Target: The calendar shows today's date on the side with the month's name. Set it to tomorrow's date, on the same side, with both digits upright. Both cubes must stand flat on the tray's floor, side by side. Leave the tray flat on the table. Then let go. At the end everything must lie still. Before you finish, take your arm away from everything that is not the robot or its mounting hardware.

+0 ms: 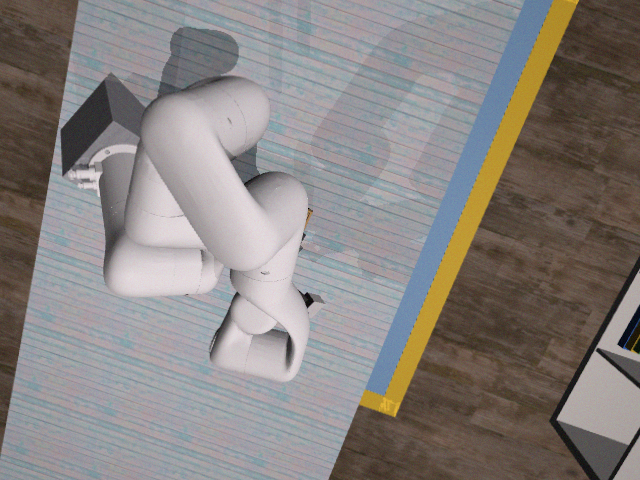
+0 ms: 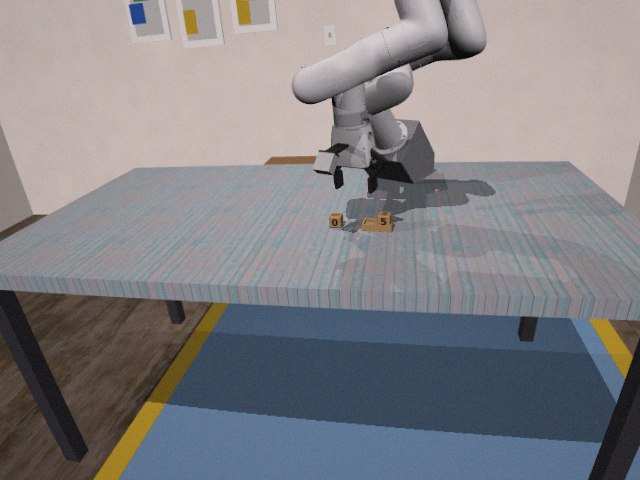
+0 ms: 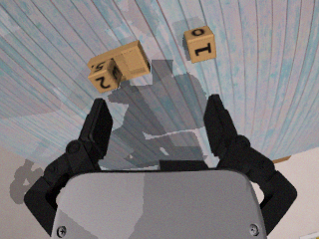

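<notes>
Now: the wooden digit cube 20 mm behind my hand, 50 mm to the right of it and 90 mm below it. Round my hand: wooden calendar tray: 20 mm ahead, 50 mm to the left, 100 mm below.
</notes>
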